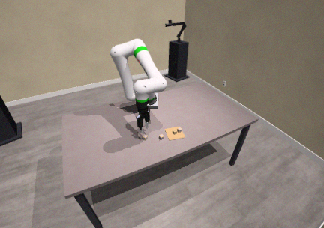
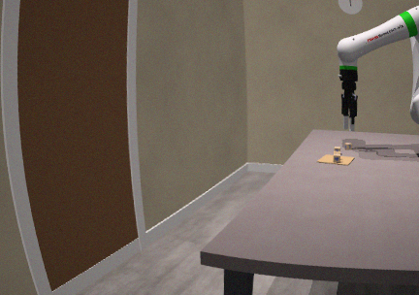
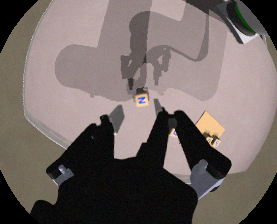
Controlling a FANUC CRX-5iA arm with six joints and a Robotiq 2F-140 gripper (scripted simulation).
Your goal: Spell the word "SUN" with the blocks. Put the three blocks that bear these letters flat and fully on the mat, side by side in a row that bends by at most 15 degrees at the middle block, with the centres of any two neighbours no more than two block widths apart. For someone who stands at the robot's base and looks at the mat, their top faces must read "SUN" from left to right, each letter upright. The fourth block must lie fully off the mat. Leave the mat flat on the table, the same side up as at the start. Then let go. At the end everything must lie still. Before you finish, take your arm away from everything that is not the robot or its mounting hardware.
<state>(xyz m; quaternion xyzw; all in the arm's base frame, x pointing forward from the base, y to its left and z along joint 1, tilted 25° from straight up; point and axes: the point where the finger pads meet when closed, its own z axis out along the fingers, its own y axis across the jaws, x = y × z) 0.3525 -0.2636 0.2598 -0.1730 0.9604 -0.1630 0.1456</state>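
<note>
Right now the tan letter block is 24 cm to the left of my hand, 10 cm below it and 10 cm ahead of it. Round my hand: tan mat 24 cm to the left, 12 cm below, 10 cm ahead.
</note>
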